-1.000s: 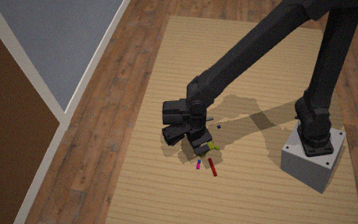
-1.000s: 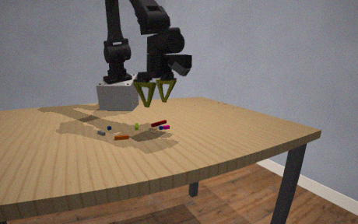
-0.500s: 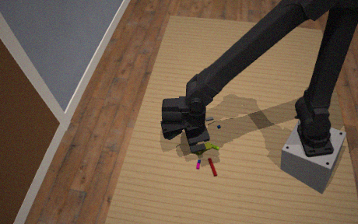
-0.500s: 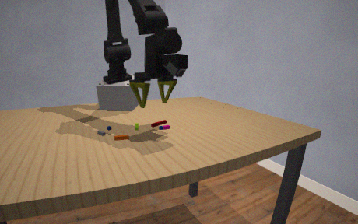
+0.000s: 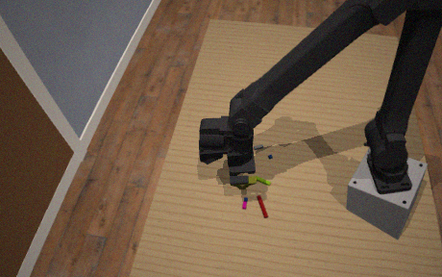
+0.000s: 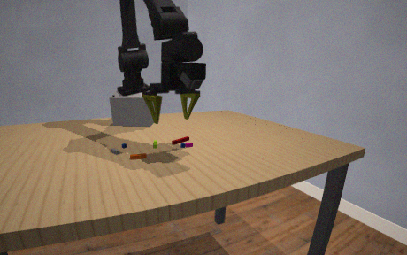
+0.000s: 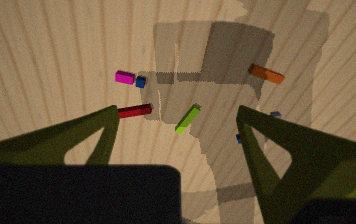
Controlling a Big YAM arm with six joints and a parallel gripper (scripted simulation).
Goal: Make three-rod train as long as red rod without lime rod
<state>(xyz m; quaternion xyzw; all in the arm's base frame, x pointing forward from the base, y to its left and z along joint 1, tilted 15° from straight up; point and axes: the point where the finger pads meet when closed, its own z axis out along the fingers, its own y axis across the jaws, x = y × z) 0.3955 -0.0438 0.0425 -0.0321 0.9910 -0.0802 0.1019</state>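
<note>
The orange rod is 10 cm to the right of my hand and 9 cm below it. Also, from my hand: magenta rod (1 cm behind, 6 cm to the left, 9 cm below); red rod (6 cm behind, 7 cm to the left, 9 cm below); lime rod (7 cm behind, 2 cm to the right, 9 cm below).
</note>
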